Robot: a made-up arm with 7 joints.
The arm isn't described. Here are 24 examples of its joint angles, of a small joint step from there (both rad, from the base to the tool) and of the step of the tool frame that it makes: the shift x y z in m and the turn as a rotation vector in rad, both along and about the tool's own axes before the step.
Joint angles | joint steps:
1: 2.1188 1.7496 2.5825 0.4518 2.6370 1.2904 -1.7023 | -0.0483 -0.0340 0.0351 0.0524 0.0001 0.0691 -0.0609
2: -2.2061 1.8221 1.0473 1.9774 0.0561 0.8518 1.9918 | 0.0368 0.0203 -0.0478 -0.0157 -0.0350 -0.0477 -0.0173
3: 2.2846 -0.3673 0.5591 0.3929 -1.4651 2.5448 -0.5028 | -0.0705 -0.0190 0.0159 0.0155 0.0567 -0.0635 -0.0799
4: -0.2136 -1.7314 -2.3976 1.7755 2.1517 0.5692 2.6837 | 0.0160 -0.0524 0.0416 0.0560 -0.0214 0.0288 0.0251
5: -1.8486 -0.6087 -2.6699 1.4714 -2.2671 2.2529 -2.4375 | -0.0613 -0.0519 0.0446 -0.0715 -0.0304 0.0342 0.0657
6: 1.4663 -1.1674 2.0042 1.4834 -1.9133 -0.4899 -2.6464 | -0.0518 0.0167 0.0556 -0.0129 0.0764 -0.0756 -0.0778
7: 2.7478 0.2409 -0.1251 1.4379 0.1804 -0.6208 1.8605 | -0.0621 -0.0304 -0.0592 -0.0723 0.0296 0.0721 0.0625
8: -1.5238 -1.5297 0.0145 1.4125 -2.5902 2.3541 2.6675 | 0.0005 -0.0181 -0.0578 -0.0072 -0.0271 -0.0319 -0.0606
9: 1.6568 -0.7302 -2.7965 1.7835 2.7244 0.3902 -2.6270 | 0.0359 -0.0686 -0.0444 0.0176 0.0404 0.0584 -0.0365
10: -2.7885 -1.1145 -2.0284 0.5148 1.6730 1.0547 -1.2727 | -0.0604 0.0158 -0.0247 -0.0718 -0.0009 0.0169 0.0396
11: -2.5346 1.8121 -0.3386 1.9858 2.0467 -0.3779 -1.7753 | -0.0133 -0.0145 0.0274 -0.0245 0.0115 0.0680 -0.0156
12: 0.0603 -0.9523 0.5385 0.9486 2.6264 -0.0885 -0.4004 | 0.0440 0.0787 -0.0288 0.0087 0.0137 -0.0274 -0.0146
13: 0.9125 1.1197 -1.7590 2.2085 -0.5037 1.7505 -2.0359 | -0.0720 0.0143 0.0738 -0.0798 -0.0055 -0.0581 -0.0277
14: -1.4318 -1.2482 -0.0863 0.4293 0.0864 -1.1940 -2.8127 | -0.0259 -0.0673 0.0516 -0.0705 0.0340 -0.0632 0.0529
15: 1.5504 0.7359 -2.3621 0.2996 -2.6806 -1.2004 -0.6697 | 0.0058 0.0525 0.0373 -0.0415 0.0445 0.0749 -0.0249
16: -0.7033 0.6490 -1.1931 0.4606 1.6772 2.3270 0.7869 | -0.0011 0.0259 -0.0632 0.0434 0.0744 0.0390 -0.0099
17: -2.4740 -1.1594 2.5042 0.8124 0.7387 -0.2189 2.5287 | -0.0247 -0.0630 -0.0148 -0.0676 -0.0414 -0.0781 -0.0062
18: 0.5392 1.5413 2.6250 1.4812 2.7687 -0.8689 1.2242 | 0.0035 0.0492 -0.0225 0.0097 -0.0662 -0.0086 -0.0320
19: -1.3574 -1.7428 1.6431 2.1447 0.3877 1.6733 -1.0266 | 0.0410 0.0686 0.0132 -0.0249 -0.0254 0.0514 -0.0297
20: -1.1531 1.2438 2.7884 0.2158 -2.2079 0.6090 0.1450 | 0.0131 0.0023 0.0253 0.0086 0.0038 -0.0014 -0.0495
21: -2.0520 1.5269 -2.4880 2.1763 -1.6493 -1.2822 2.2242 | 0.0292 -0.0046 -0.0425 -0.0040 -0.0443 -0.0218 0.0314
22: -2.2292 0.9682 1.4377 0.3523 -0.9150 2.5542 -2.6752 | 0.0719 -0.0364 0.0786 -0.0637 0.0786 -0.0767 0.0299
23: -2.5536 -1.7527 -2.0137 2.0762 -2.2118 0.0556 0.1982 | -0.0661 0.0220 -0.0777 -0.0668 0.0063 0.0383 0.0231
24: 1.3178 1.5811 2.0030 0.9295 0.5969 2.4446 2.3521 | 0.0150 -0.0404 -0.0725 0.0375 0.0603 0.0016 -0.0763
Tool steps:
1: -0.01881 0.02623 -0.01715 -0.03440 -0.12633 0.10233
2: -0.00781 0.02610 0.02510 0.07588 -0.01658 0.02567
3: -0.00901 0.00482 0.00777 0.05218 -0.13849 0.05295
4: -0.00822 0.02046 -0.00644 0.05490 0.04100 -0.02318
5: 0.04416 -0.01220 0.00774 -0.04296 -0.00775 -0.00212
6: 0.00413 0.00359 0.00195 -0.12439 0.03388 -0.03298
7: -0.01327 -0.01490 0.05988 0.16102 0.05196 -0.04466
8: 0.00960 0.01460 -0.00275 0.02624 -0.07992 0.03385
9: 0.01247 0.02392 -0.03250 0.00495 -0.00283 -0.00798
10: -0.00080 -0.01631 -0.02310 0.03425 0.07682 0.01197
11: -0.00806 0.00134 -0.00451 -0.01726 0.01333 0.08564
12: -0.00511 0.02166 0.01659 0.01720 0.05095 -0.07420
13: 0.05182 0.03446 0.03614 0.00364 -0.13784 0.04582
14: 0.01284 -0.03846 -0.00756 -0.05322 0.04569 -0.03372
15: 0.00512 0.02273 -0.00018 -0.05675 -0.00810 0.06240
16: -0.01959 -0.00299 -0.01931 -0.03532 -0.12310 0.04520
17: -0.00436 0.01769 0.01922 0.05654 -0.07093 0.07818
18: -0.02057 -0.01367 -0.02219 -0.05981 -0.02610 -0.00921
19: -0.00707 -0.02354 -0.03660 0.02014 -0.01554 0.03667
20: 0.00653 0.00047 0.00115 0.01550 -0.05841 -0.02448
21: 0.00240 -0.02513 0.00082 -0.01656 0.01437 -0.04840
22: -0.00106 -0.02695 0.01183 -0.04655 0.01693 0.09017
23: 0.00426 -0.02397 -0.03990 -0.09593 0.00596 0.01641
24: 0.00859 -0.01884 -0.01405 -0.10292 -0.09817 -0.02638
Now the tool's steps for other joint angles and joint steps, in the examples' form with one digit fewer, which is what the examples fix.
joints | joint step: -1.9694 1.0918 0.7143 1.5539 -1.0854 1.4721 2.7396 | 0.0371 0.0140 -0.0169 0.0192 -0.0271 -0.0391 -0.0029
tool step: -0.0057 -0.0087 -0.0213 -0.0141 -0.0193 0.0512
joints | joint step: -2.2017 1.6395 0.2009 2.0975 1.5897 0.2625 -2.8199 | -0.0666 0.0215 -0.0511 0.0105 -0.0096 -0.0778 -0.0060
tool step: 0.0184 -0.0273 -0.0694 -0.1422 0.0197 -0.0552
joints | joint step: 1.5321 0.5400 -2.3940 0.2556 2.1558 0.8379 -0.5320 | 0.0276 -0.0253 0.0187 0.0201 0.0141 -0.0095 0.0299
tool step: -0.0062 0.0026 -0.0012 -0.0355 0.0253 -0.0057
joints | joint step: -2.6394 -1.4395 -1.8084 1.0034 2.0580 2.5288 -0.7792 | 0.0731 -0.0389 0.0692 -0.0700 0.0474 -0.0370 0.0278
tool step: 0.0219 -0.0266 0.0123 0.1338 0.1083 0.0778
